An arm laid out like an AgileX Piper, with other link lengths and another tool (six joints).
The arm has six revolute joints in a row. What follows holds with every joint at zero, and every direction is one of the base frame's. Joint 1 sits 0.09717 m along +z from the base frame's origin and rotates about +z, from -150 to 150 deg. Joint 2 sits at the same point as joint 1 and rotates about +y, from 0 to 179.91 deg. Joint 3 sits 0.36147 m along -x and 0.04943 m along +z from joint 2 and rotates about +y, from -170 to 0 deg. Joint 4 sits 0.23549 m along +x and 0.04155 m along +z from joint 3 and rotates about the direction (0.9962, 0, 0.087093), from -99.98 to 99.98 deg. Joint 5 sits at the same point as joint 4 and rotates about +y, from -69.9 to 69.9 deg. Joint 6 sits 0.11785 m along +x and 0.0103 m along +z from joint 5 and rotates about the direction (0.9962, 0, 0.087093), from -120 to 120 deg. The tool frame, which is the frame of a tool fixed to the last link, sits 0.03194 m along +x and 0.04 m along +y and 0.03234 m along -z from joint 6; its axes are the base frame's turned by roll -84.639, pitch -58.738 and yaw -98.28 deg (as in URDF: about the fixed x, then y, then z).
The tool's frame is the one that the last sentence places.
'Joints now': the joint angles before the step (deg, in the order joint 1, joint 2, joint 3, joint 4, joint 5, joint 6). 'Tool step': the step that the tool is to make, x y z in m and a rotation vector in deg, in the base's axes. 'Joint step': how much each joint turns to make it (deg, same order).
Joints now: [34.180, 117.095, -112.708, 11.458, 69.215, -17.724]
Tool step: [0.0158, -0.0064, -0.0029, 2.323, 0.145, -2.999]
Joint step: [-2.349, 0.671, 0.006, 1.923, -1.920, 0.272]
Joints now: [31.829, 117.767, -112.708, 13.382, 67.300, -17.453]
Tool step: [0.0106, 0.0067, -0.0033, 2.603, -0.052, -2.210]
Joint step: [-0.577, 1.253, -0.893, 1.697, -2.111, 1.245]
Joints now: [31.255, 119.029, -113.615, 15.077, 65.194, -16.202]
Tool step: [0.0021, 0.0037, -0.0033, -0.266, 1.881, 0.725]
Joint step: [0.003, 1.814, -2.635, 0.754, 2.666, -0.013]
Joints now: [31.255, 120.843, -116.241, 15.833, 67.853, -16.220]
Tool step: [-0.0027, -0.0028, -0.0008, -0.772, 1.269, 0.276]
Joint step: [-0.129, 0.034, 0.045, 0.002, 1.464, -0.007]
